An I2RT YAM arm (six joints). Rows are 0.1 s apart.
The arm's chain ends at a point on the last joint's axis. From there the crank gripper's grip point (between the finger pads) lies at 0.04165 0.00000 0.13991 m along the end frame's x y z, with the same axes.
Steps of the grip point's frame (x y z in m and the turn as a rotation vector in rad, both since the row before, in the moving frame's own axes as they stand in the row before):
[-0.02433 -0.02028 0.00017 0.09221 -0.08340 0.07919]
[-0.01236 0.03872 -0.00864 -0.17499 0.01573 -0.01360]
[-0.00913 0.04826 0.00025 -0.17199 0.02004 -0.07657]
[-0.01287 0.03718 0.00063 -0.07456 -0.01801 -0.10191]
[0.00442 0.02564 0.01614 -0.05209 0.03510 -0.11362]
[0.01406 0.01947 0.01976 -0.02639 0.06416 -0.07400]
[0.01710 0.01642 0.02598 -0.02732 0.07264 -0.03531]
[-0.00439 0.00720 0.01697 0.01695 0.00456 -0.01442]
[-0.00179 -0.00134 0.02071 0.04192 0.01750 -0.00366]
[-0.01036 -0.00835 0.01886 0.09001 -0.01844 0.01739]
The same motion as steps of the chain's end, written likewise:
[-0.01294 -0.01009 -0.00236 0.09221 -0.08340 0.07919]
[-0.01471 0.01500 -0.00588 -0.17499 0.01573 -0.01360]
[-0.01271 0.02769 0.00290 -0.17199 0.02004 -0.07657]
[-0.01067 0.03085 0.00013 -0.07456 -0.01801 -0.10191]
[-0.00060 0.02341 0.01775 -0.05209 0.03510 -0.11362]
[0.00516 0.01923 0.02272 -0.02639 0.06416 -0.07400]
[0.00702 0.01429 0.02940 -0.02732 0.07264 -0.03531]
[-0.00501 0.01017 0.01719 0.01695 0.00456 -0.01442]
[-0.00422 0.00466 0.02159 0.04192 0.01750 -0.00366]
[-0.00788 0.00356 0.01865 0.09001 -0.01844 0.01739]

